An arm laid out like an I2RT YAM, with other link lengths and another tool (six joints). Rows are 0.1 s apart.
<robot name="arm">
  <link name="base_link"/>
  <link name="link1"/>
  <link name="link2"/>
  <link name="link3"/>
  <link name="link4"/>
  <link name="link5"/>
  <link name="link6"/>
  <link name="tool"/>
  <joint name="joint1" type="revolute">
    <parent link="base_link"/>
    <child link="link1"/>
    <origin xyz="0 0 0.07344"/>
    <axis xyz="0 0 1"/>
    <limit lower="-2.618" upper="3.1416"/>
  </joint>
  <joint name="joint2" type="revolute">
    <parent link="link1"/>
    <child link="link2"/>
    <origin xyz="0.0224 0.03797 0.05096" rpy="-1.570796 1.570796 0"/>
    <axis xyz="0 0 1"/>
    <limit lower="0" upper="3.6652"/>
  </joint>
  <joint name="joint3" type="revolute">
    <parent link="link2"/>
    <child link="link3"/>
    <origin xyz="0 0.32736 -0.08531" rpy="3.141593 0 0"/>
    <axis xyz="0 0 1"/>
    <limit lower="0" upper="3.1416"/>
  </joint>
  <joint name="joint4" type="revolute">
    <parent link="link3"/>
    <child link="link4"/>
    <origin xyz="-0.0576 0.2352 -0.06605" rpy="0 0 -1.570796"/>
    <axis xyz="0 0 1"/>
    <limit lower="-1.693" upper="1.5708"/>
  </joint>
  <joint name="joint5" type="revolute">
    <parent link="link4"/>
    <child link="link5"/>
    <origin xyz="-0.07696 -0.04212 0.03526" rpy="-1.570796 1.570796 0"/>
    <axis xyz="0 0 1"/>
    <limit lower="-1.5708" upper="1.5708"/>
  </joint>
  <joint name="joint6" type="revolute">
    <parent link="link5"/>
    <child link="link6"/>
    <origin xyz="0 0.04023 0.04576" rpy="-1.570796 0 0"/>
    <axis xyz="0 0 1"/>
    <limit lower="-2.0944" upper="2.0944"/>
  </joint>
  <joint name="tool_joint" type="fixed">
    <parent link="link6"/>
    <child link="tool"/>
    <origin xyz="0.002 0.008 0.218" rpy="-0.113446 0 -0.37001"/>
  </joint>
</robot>
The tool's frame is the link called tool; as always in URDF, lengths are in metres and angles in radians.
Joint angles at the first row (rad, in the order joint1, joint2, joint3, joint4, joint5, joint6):
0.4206 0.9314 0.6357 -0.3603 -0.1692 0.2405
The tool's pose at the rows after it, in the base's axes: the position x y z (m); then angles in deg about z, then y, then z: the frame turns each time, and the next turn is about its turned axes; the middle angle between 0 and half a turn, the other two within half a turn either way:
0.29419 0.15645 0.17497 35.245 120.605 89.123
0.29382 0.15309 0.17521 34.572 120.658 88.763
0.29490 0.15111 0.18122 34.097 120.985 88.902
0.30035 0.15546 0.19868 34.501 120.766 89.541
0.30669 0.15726 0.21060 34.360 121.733 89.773
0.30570 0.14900 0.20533 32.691 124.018 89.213
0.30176 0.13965 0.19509 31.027 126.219 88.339
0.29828 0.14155 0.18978 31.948 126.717 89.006
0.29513 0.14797 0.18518 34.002 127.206 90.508
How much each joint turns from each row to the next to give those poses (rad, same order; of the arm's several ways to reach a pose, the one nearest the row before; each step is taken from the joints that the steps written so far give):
-0.0016 -0.0092 0.0001 -0.0099 0.0149 -0.0050
-0.0027 -0.0080 0.0003 -0.0084 0.0080 -0.0007
-0.0034 0.0034 0.0317 -0.0336 0.0042 0.0046
0.0000 0.0248 0.0729 -0.0450 -0.0072 0.0072
0.0001 0.0386 0.0766 -0.0549 0.0034 0.0031
-0.0001 0.0114 0.0237 -0.0496 0.0278 0.0038
-0.0003 0.0000 -0.0027 -0.0336 0.0267 0.0000
-0.0001 -0.0007 -0.0129 0.0023 -0.0122 -0.0004
0.0001 0.0099 -0.0070 0.0050 -0.0278 0.0000

